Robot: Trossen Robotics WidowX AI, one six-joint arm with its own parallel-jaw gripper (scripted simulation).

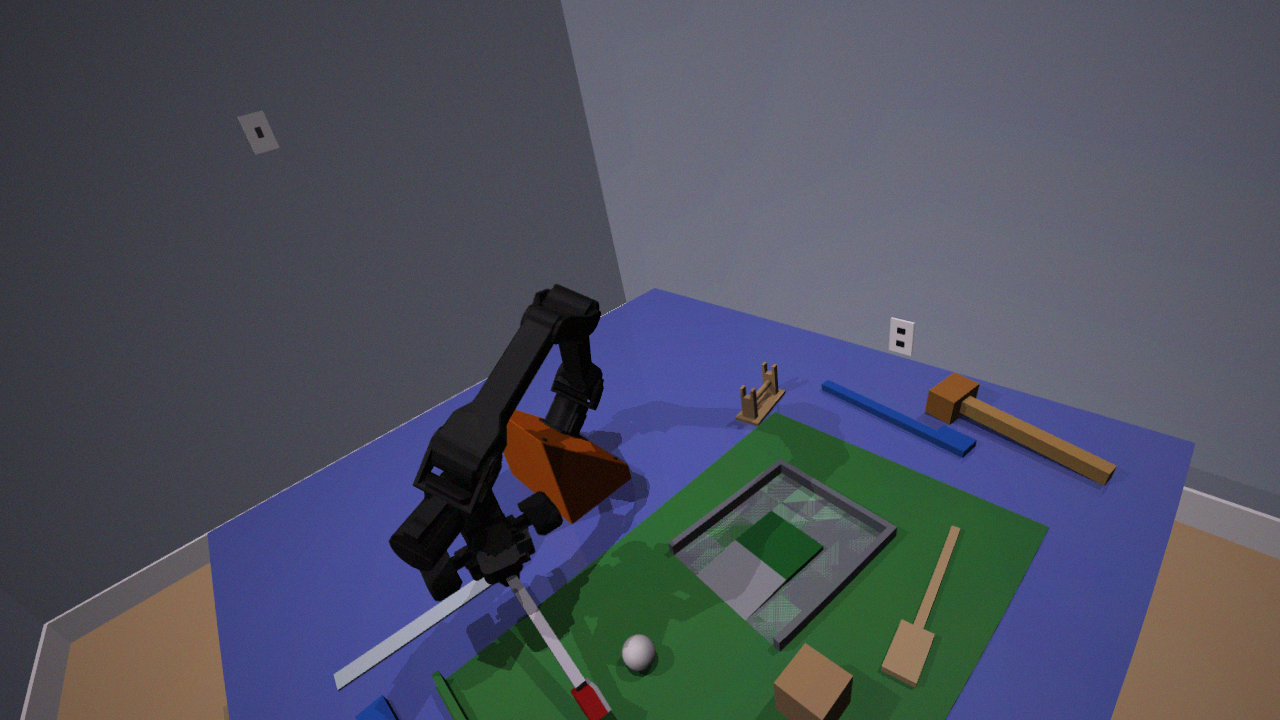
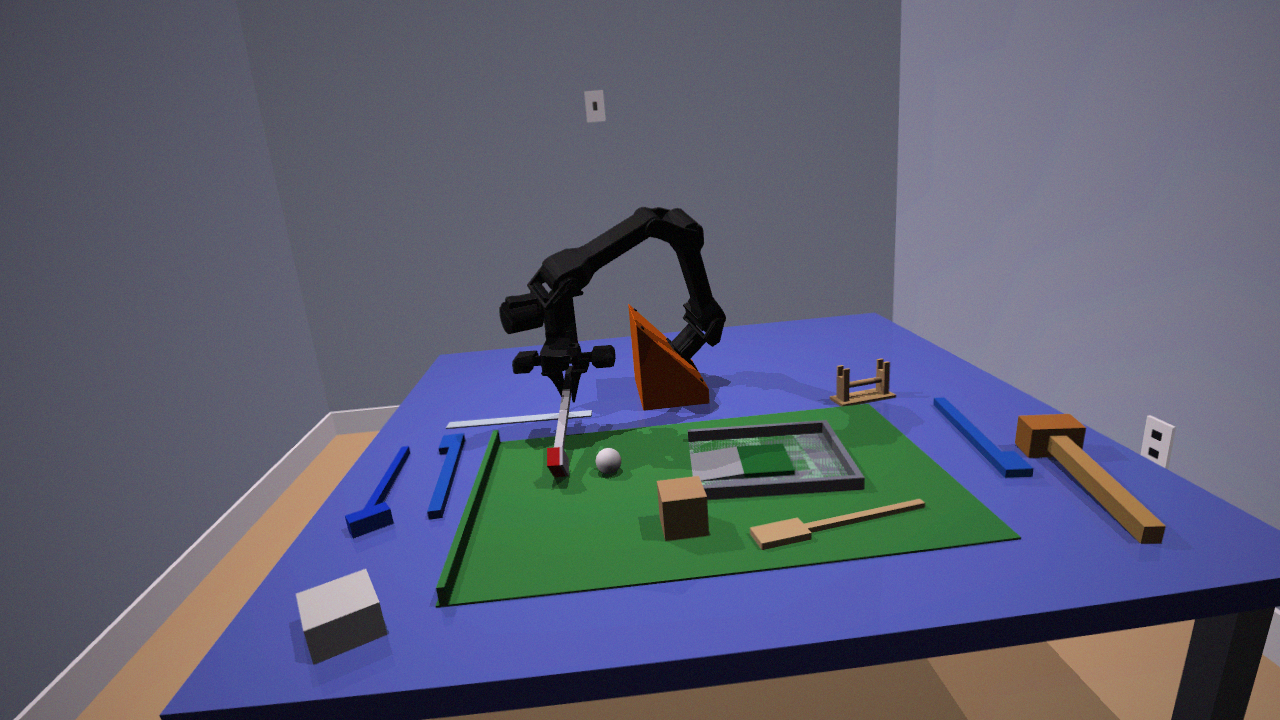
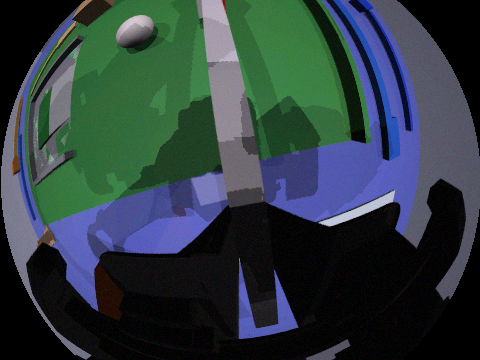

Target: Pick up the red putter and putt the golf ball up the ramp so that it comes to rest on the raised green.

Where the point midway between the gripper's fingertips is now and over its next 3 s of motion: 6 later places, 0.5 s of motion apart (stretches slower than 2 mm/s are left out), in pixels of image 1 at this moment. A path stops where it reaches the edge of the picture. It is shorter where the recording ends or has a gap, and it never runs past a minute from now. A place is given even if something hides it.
My gripper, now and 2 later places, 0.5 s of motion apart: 512, 581; 586, 533; 580, 507
